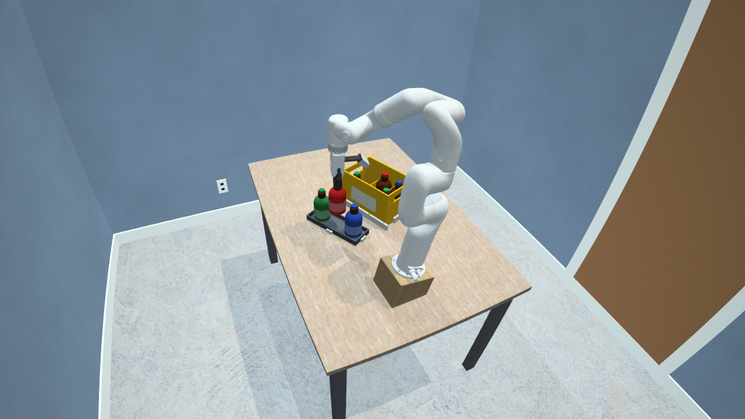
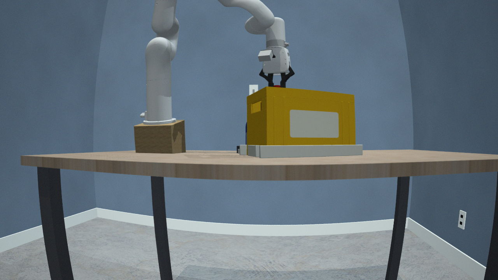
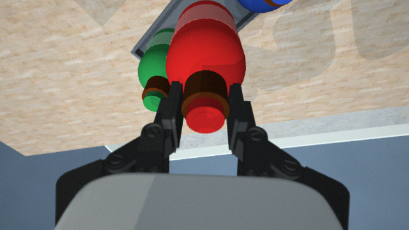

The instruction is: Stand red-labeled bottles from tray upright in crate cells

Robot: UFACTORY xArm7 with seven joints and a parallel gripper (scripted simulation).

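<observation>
Right now my hand is 7 cm above the red-labeled bottle. The rest, counted from my hand: blue bottle: 6 cm behind, 6 cm to the right, 15 cm below; then green-labeled bottle: 7 cm ahead, 5 cm to the left, 15 cm below; then dark tray: 23 cm below.
</observation>
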